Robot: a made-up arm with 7 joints. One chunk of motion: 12 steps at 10 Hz.
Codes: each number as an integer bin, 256 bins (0 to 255) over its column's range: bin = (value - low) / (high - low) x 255, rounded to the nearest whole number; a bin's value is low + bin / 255 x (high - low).
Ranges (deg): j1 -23..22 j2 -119..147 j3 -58..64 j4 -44..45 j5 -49..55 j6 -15..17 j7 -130..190
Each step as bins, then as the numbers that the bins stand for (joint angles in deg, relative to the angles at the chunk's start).
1 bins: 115 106 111 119 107 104 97
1 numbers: -2.71 -8.43 -4.89 -2.47 -5.36 -1.95 -8.27
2 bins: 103 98 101 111 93 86 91
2 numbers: -4.82 -16.77 -9.68 -5.26 -11.07 -4.21 -15.80
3 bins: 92 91 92 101 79 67 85
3 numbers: -6.76 -24.07 -13.98 -8.75 -16.78 -6.59 -23.33
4 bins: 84 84 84 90 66 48 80
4 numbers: -8.18 -31.38 -17.81 -12.59 -22.08 -8.98 -29.61
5 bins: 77 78 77 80 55 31 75
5 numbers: -9.41 -37.64 -21.16 -16.08 -26.57 -11.11 -35.88
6 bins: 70 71 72 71 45 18 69
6 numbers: -10.65 -44.94 -23.55 -19.22 -30.65 -12.74 -43.41
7 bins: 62 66 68 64 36 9 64
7 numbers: -12.06 -50.15 -25.47 -21.66 -34.32 -13.87 -49.69
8 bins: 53 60 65 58 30 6 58
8 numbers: -13.65 -56.41 -26.90 -23.76 -36.76 -14.25 -57.22
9 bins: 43 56 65 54 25 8 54
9 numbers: -15.41 -60.58 -26.90 -25.15 -38.80 -14.00 -62.24
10 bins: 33 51 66 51 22 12 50
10 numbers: -17.18 -65.80 -26.42 -26.20 -40.03 -13.49 -67.25
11 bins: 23 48 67 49 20 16 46
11 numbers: -18.94 -68.93 -25.95 -26.90 -40.84 -12.99 -72.27
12 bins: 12 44 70 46 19 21 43
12 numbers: -20.88 -73.10 -24.51 -27.95 -41.25 -12.36 -76.04
